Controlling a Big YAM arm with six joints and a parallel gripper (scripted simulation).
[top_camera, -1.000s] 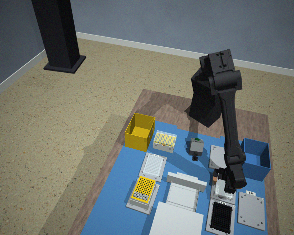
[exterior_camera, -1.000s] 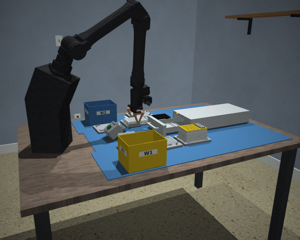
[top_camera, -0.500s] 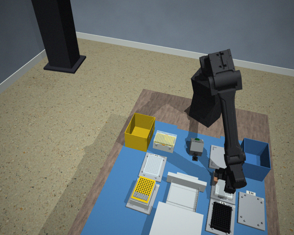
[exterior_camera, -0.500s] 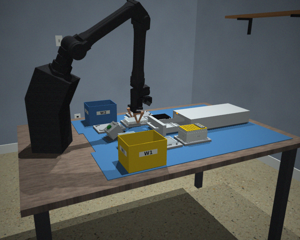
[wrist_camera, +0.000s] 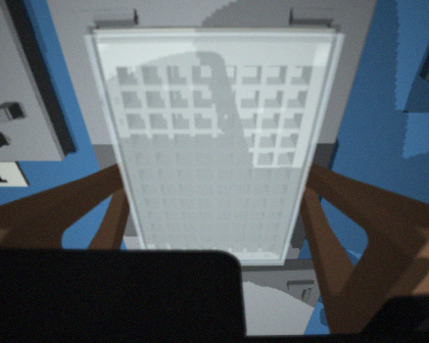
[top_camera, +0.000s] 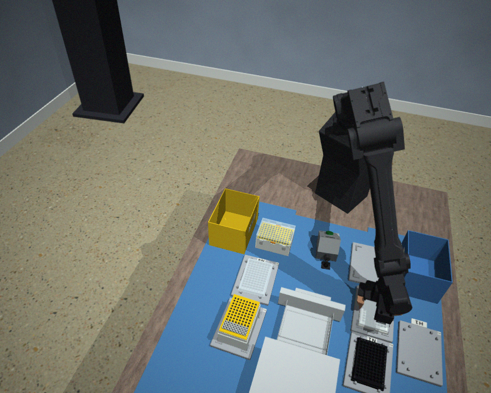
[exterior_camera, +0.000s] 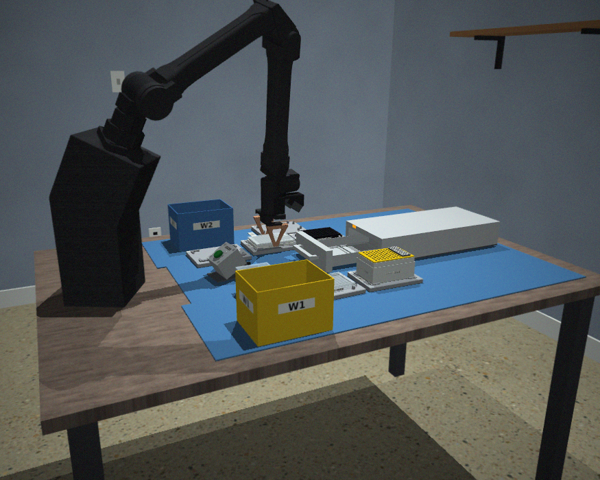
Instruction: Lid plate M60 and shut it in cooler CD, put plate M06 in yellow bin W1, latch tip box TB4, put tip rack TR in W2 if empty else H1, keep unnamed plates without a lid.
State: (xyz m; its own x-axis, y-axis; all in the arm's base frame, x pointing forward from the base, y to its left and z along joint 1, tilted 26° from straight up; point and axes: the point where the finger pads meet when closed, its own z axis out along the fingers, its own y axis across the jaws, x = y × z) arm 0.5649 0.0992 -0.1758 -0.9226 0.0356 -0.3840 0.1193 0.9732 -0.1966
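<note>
Now: the white assay plate right at my hand. The rest, counted from my hand: nest N3 (20 mm below); then home nest H1 (100 mm ahead, 130 mm to the left, 20 mm below); then clear plate lid (right at my hand).
</note>
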